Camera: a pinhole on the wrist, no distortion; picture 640 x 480 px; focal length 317.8 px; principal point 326.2 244.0 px. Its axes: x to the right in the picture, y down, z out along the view. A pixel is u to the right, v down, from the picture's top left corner.
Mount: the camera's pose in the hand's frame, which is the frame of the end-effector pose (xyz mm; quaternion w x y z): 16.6 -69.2 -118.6 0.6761 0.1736 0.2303 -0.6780
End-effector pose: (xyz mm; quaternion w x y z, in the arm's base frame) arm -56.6 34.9 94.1 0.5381 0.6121 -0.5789 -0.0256
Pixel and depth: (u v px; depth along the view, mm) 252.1 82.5 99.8
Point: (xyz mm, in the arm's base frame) 19.0 39.4 14.2
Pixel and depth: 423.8 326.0 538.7
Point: 196.7 -375.1 -232.4
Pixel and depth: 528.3 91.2 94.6
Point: 98.3 52.4 -9.1
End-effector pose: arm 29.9 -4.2 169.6 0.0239 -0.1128 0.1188 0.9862
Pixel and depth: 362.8 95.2 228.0
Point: 103.1 221.7 198.2
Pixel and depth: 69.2 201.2 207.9
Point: -7.7 73.2 298.6
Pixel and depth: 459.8 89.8 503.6
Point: 213.5 552.2 286.7
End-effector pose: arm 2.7 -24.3 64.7 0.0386 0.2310 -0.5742 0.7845
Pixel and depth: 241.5 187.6 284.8
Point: 117.0 -118.3 242.5
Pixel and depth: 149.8 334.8 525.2
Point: -3.2 -460.1 357.5
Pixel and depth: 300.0 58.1 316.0
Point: 258.1 -78.7 244.9
